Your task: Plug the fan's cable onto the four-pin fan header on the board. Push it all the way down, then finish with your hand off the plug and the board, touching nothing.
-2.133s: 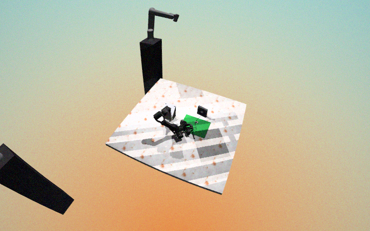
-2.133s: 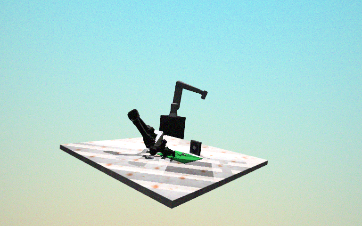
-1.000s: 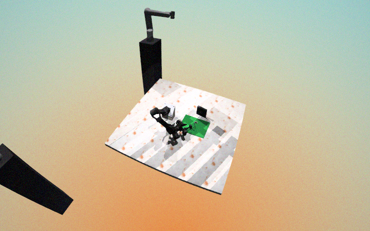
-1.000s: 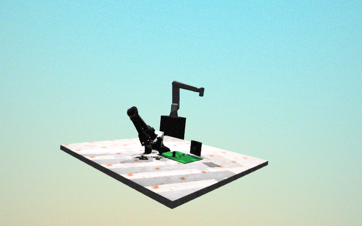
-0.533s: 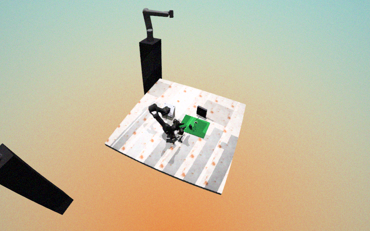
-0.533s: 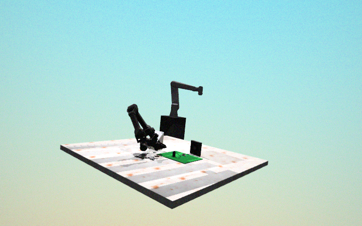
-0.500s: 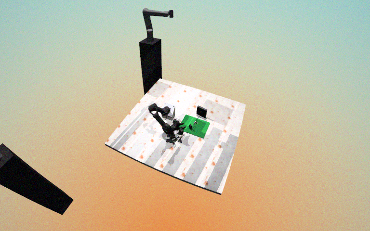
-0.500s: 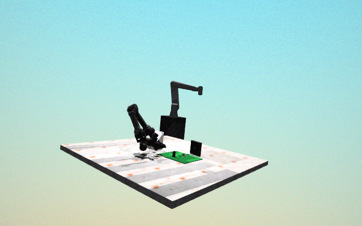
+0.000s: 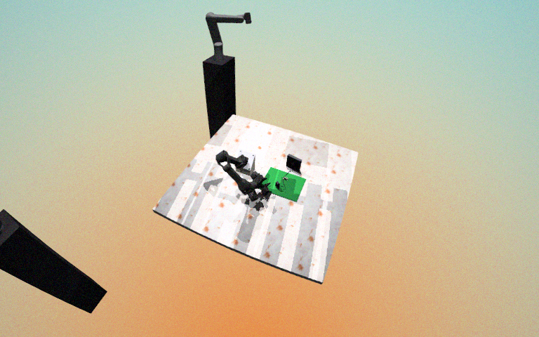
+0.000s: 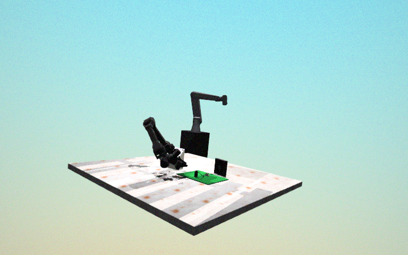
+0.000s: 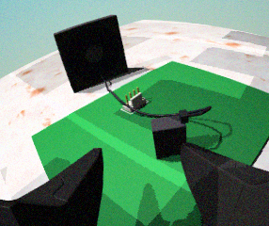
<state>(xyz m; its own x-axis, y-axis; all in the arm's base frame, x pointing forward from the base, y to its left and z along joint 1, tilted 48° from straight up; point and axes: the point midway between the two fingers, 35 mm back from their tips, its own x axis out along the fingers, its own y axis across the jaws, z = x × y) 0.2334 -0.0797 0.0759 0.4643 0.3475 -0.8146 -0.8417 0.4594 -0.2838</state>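
My gripper tip is 60 mm short of the dark fan plug, 40 mm to the right of it and 60 mm above it. The rest, counted from my gripper tip: green board (90 mm ahead, 90 mm to the left, 100 mm below); then black fan (90 mm ahead, 270 mm to the left, 20 mm below).
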